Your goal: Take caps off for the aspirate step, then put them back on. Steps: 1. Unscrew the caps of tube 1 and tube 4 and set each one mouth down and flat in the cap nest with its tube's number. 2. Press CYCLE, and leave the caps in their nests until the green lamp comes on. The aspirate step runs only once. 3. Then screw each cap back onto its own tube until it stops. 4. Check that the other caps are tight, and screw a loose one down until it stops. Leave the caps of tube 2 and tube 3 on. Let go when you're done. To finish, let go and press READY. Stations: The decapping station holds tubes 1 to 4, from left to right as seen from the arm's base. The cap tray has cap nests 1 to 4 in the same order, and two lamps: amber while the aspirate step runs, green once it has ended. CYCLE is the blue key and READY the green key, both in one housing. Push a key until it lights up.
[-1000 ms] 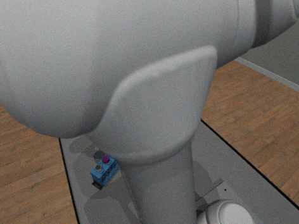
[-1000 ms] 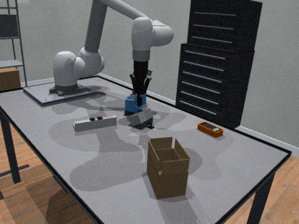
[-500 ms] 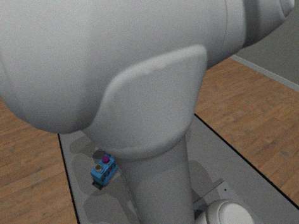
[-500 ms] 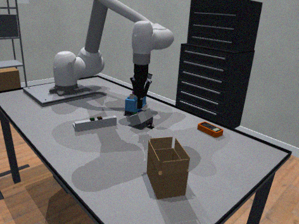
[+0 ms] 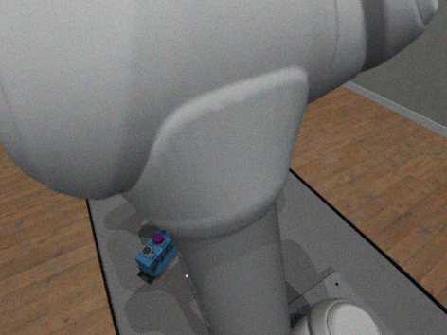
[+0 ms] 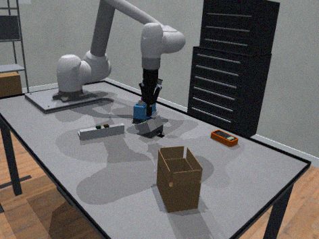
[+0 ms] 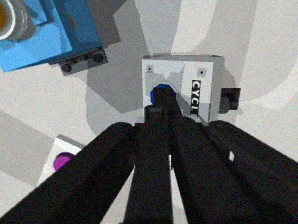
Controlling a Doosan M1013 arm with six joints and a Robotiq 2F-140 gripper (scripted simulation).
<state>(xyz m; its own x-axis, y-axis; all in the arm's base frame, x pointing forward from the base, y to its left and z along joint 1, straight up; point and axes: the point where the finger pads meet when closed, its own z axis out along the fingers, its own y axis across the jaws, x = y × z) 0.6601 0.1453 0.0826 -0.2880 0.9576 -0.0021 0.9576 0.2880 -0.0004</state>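
Right now my hand is 50 mm above the blue cycle key. From my hand the other things lie so: grey key housing (60 mm below, 20 mm to the right, 20 mm ahead); green ready key (50 mm below, 40 mm to the right, 10 mm ahead); purple cap (150 mm to the right, 100 mm below, 100 mm behind).
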